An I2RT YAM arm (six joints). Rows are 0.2 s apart.
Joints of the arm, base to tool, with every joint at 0 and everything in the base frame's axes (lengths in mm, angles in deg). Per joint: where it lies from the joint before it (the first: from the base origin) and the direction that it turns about. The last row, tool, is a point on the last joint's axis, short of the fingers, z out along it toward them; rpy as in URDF.
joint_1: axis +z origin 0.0 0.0 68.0
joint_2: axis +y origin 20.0 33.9 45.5
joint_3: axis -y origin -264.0 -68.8 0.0
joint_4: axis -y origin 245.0 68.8 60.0
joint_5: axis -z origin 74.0 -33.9 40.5
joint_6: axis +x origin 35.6 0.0 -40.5
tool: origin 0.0 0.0 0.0 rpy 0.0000 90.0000 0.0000
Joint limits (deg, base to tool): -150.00..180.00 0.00..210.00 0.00..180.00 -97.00..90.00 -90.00..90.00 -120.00..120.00
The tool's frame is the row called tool.
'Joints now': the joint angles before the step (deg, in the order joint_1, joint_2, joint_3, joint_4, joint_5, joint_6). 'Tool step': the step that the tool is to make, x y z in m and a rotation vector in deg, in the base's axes. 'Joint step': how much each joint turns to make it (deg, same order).
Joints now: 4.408 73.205 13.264 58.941 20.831 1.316
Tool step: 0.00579 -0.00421 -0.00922 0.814 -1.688 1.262
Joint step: -1.560 6.040 -0.475 8.008 -2.825 0.735
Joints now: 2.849 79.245 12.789 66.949 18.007 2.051
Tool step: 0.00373 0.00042 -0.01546 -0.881 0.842 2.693
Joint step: -0.391 6.741 -0.765 6.870 -3.086 -0.867
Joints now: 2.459 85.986 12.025 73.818 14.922 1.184
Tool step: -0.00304 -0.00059 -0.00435 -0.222 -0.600 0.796
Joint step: -0.272 1.735 -1.147 3.534 -1.069 -0.251
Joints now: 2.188 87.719 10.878 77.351 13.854 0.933
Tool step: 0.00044 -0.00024 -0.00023 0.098 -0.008 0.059
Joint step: -0.084 0.195 0.074 0.108 -0.142 0.102
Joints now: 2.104 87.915 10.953 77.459 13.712 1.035
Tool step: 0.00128 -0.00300 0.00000 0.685 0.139 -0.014
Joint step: -0.872 0.032 0.298 -0.549 -0.854 0.713
